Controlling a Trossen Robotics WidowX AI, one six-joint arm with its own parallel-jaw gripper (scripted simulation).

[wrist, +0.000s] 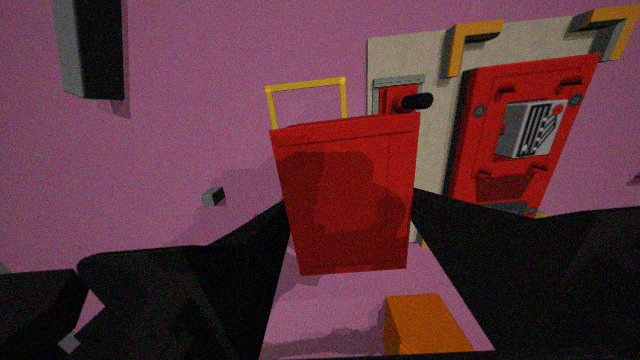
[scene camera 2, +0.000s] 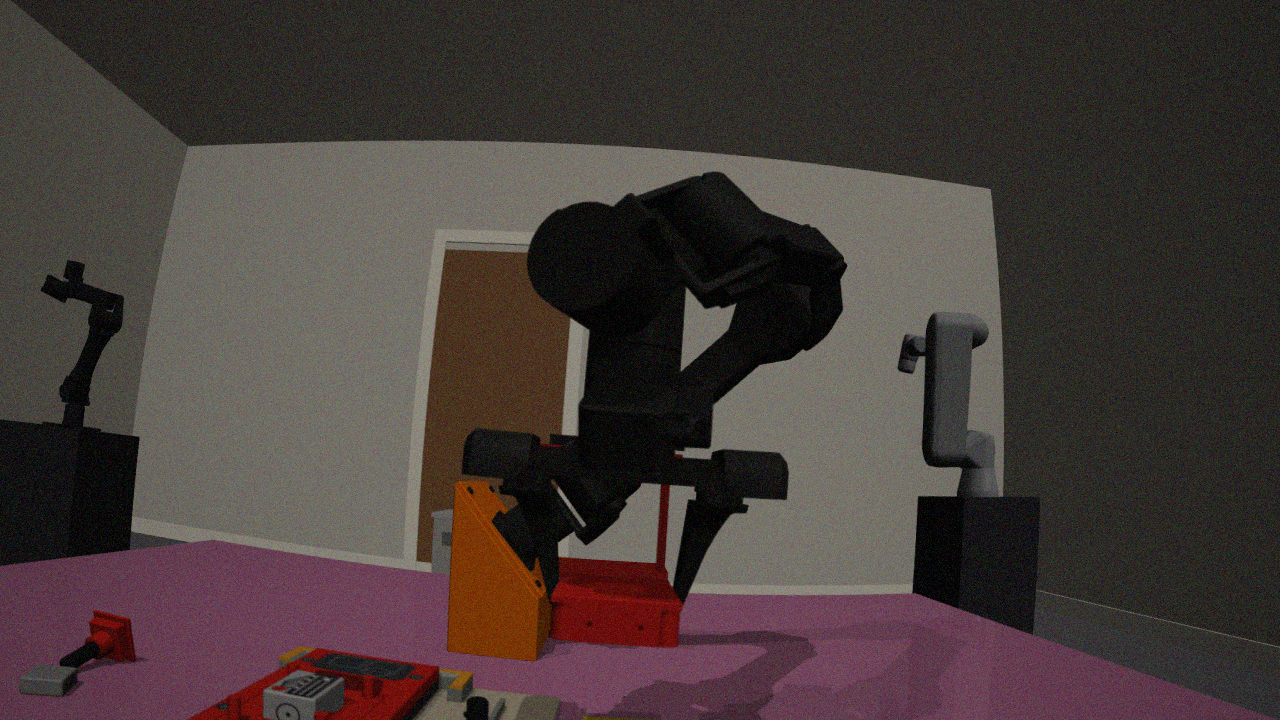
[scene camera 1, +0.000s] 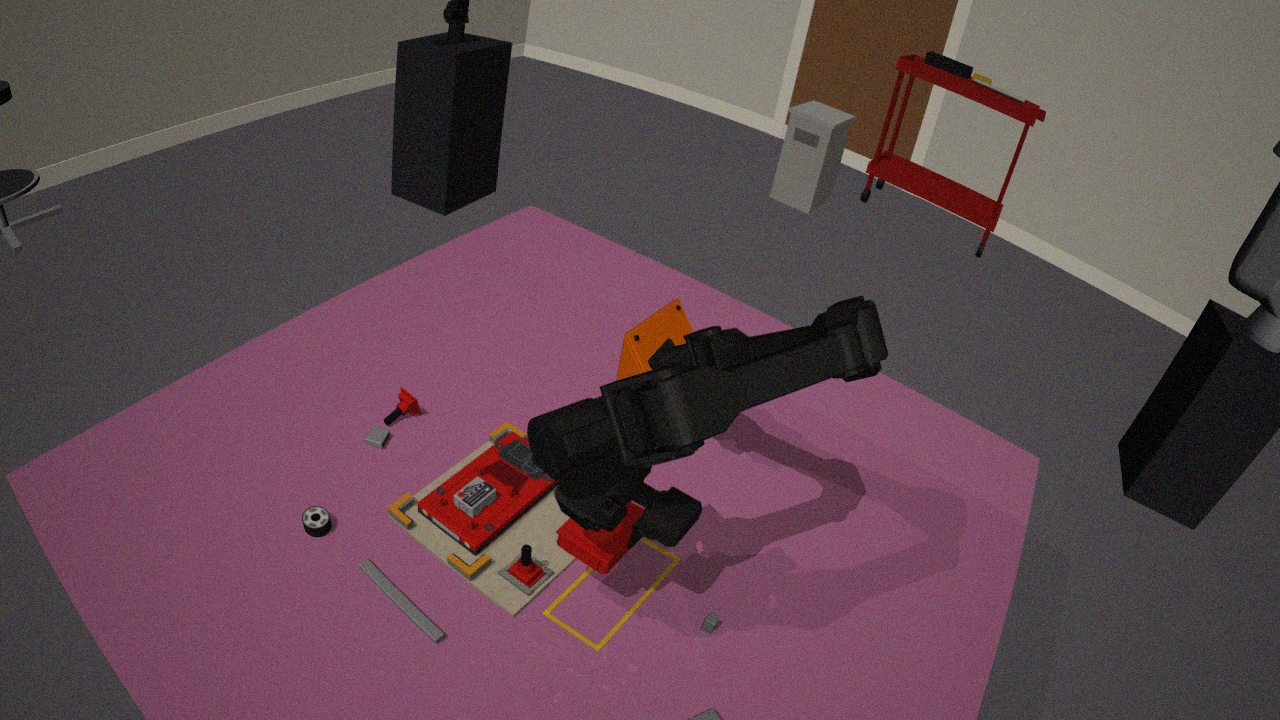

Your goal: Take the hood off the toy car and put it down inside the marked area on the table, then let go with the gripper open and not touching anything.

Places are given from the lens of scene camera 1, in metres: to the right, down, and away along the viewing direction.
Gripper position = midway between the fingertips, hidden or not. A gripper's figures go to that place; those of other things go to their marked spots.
my gripper (scene camera 1: 604, 530): -0.04, 0.20, 0.81
red hood (scene camera 1: 601, 550): -0.04, 0.21, 0.77
black wheel (scene camera 1: 316, 520): -0.43, 0.21, 0.84
The marked spots on the red hood and the black wheel are 0.39 m apart.
